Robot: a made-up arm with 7 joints. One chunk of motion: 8 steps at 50 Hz.
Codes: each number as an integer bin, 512 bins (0 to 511) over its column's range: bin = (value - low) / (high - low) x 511, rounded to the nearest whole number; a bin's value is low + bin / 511 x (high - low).
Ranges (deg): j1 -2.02..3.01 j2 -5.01..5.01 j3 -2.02..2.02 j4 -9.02..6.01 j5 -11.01..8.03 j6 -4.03..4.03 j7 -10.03..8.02
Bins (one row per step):
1: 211 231 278 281 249 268 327
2: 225 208 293 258 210 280 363
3: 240 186 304 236 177 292 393
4: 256 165 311 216 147 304 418
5: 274 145 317 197 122 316 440
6: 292 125 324 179 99 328 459
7: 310 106 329 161 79 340 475
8: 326 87 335 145 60 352 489
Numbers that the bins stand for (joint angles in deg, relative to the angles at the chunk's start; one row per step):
1: 0.06 -0.48 0.18 -0.75 -1.73 0.20 1.52
2: 0.19 -0.93 0.30 -1.43 -3.19 0.39 2.79
3: 0.34 -1.36 0.38 -2.08 -4.41 0.58 3.85
4: 0.50 -1.77 0.44 -2.67 -5.53 0.76 4.73
5: 0.68 -2.17 0.49 -3.23 -6.46 0.95 5.51
6: 0.85 -2.56 0.54 -3.76 -7.32 1.14 6.18
7: 1.03 -2.93 0.58 -4.28 -8.07 1.33 6.75
8: 1.19 -3.30 0.63 -4.76 -8.77 1.52 7.24

